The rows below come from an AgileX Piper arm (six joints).
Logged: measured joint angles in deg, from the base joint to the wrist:
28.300 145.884 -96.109 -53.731 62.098 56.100
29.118 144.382 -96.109 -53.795 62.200 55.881
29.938 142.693 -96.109 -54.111 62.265 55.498
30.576 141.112 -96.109 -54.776 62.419 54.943
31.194 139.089 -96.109 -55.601 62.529 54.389
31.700 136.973 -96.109 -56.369 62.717 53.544
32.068 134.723 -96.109 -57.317 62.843 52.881
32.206 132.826 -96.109 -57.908 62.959 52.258
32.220 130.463 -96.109 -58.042 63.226 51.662
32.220 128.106 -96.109 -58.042 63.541 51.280
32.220 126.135 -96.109 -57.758 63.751 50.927
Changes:
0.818 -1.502 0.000 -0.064 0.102 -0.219
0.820 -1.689 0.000 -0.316 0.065 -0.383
0.638 -1.581 0.000 -0.665 0.154 -0.555
0.618 -2.023 0.000 -0.825 0.110 -0.554
0.506 -2.116 0.000 -0.768 0.188 -0.845
0.368 -2.250 0.000 -0.948 0.126 -0.663
0.138 -1.897 0.000 -0.591 0.116 -0.623
0.014 -2.363 0.000 -0.134 0.267 -0.596
0.000 -2.357 0.000 0.000 0.315 -0.382
0.000 -1.971 0.000 0.284 0.210 -0.353

